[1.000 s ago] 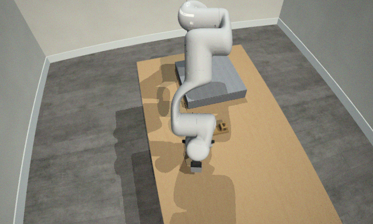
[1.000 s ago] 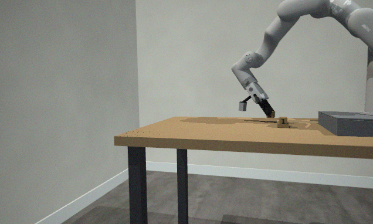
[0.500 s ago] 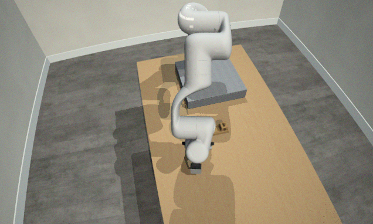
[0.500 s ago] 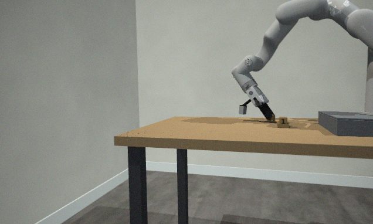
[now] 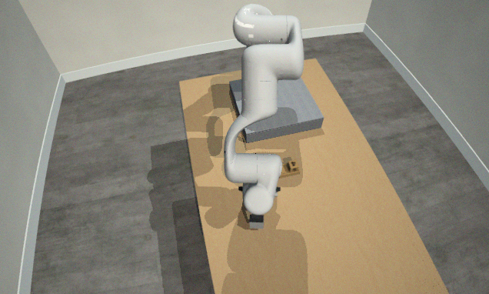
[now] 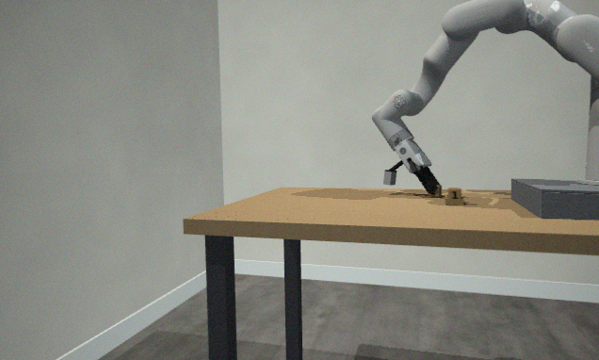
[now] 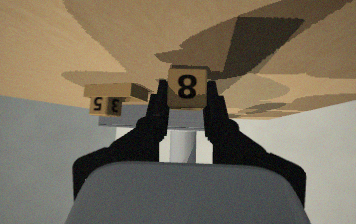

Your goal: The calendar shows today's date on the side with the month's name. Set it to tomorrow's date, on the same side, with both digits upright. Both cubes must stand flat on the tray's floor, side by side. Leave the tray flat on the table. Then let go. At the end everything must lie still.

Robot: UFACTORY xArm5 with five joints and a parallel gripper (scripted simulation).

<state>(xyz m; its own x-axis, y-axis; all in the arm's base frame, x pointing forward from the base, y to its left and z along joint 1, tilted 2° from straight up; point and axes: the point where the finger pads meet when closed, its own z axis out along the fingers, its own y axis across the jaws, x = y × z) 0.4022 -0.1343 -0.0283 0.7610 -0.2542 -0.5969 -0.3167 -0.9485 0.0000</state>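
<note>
My hand is 10 mm past the wooden cube and 20 mm above it. From my hand the other things lie so: wooden tray (50 mm behind, 120 mm to the left, 30 mm below).
</note>
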